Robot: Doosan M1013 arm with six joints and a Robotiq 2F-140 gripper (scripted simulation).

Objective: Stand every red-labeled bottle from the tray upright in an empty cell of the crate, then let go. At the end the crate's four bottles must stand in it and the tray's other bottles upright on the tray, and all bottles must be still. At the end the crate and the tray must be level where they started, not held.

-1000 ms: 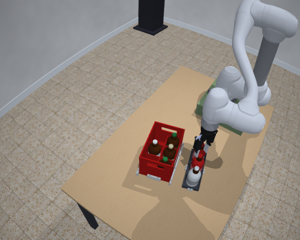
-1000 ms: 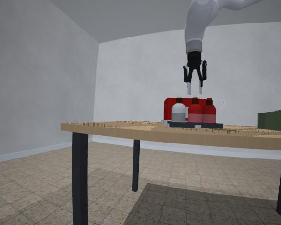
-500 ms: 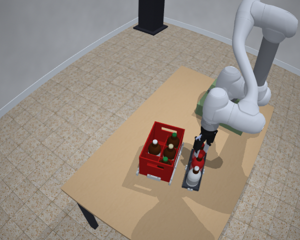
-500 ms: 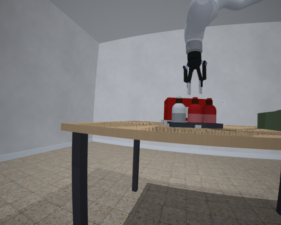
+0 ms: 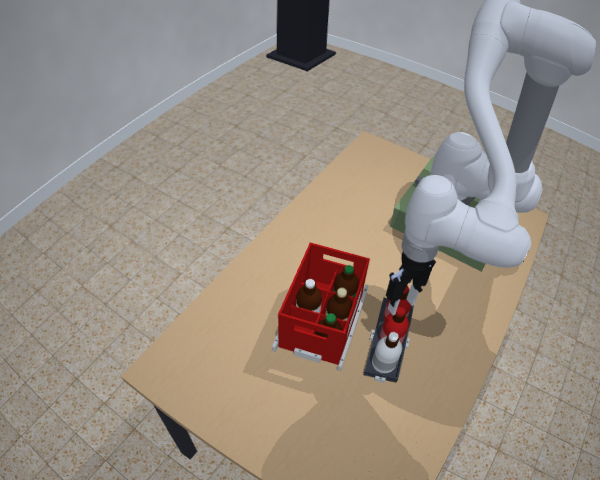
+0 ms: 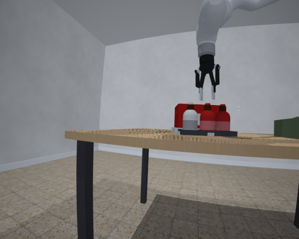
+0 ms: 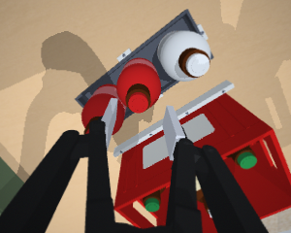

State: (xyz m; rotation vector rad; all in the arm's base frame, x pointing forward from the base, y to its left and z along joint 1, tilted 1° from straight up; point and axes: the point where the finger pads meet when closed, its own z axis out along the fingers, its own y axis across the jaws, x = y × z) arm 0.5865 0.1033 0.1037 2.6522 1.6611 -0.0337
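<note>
The grey-labeled bottle lies 130 mm below my hand, 80 mm ahead of it and 30 mm to the left of it. From my hand the other things lie so: red crate 210 mm to the right, 130 mm below, 60 mm ahead.
</note>
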